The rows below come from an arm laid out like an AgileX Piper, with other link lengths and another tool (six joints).
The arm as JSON. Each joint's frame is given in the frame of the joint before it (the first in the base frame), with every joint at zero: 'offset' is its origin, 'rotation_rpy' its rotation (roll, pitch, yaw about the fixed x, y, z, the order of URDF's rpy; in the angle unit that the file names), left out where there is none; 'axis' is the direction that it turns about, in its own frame. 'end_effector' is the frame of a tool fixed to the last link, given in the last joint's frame.
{
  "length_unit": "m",
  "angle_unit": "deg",
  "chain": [
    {
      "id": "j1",
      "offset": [
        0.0,
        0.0,
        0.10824
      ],
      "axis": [
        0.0,
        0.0,
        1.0
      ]
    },
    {
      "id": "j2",
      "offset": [
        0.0,
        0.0,
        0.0
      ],
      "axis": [
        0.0,
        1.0,
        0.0
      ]
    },
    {
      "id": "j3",
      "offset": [
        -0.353,
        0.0,
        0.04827
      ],
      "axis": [
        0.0,
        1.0,
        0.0
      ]
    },
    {
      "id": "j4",
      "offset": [
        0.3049,
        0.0,
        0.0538
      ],
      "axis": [
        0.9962,
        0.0,
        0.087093
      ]
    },
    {
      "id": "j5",
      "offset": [
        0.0,
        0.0,
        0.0
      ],
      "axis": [
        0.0,
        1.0,
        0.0
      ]
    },
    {
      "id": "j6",
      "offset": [
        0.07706,
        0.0,
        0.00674
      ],
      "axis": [
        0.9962,
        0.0,
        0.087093
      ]
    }
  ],
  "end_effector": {
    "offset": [
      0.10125,
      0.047,
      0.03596
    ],
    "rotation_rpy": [
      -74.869,
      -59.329,
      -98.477
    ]
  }
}
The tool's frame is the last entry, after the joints.
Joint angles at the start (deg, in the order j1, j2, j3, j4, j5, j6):
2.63 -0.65 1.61 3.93 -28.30 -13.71
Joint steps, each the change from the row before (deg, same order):
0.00 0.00 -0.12 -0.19 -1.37 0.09
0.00 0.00 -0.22 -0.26 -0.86 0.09
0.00 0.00 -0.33 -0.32 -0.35 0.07
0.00 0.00 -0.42 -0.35 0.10 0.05
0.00 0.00 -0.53 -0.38 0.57 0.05
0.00 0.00 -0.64 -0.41 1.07 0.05
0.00 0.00 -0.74 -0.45 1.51 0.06
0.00 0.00 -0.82 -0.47 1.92 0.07
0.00 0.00 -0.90 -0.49 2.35 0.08
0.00 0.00 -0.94 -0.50 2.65 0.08
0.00 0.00 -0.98 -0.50 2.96 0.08
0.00 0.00 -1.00 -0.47 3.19 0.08
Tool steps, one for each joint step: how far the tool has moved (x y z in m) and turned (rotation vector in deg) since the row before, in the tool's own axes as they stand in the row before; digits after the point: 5 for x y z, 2 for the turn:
0.00491 -0.00188 -0.00012 0.52 1.39 -0.20
0.00403 -0.00179 0.00021 0.45 0.98 -0.22
0.00321 -0.00169 0.00056 0.37 0.58 -0.25
0.00248 -0.00153 0.00086 0.28 0.23 -0.26
0.00186 -0.00139 0.00118 0.19 -0.13 -0.25
0.00117 -0.00120 0.00148 0.09 -0.50 -0.25
0.00060 -0.00104 0.00169 0.00 -0.83 -0.25
0.00002 -0.00081 0.00181 -0.11 -1.15 -0.24
-0.00059 -0.00054 0.00188 -0.22 -1.48 -0.22
-0.00111 -0.00027 0.00180 -0.32 -1.72 -0.22
-0.00163 0.00003 0.00168 -0.43 -1.97 -0.21
-0.00203 0.00033 0.00148 -0.54 -2.15 -0.18

